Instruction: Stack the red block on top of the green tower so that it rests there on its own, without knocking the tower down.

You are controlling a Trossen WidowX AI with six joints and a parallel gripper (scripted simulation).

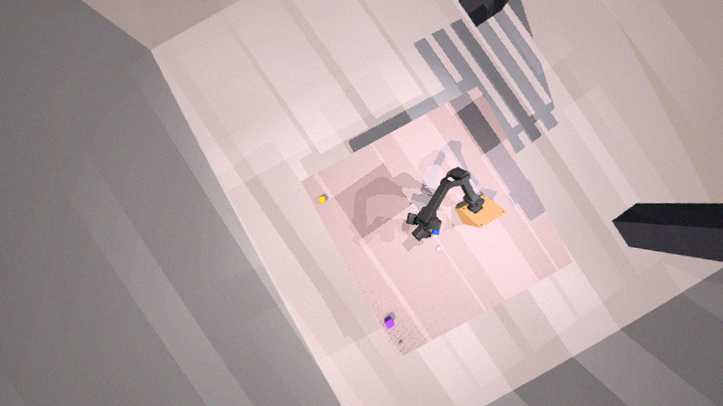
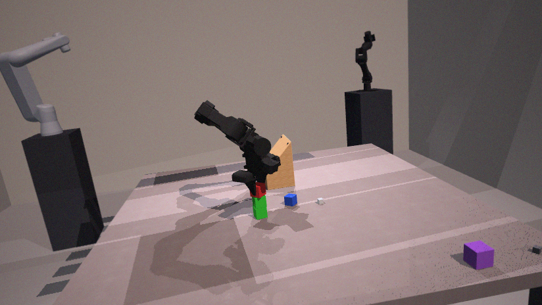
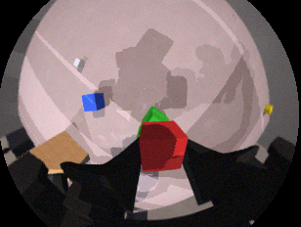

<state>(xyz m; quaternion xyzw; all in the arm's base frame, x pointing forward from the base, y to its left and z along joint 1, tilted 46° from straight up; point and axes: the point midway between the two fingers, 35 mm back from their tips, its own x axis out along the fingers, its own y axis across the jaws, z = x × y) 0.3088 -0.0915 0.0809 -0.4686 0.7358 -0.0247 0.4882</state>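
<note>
The red block lies 1 cm above my gripper tip. The rest, counted from my gripper tip: small white cube 23 cm to the left, 8 cm below, 1 cm behind; yellow block 44 cm to the right, 41 cm ahead, 7 cm below; blue block 13 cm to the left, 7 cm below, 6 cm behind.
</note>
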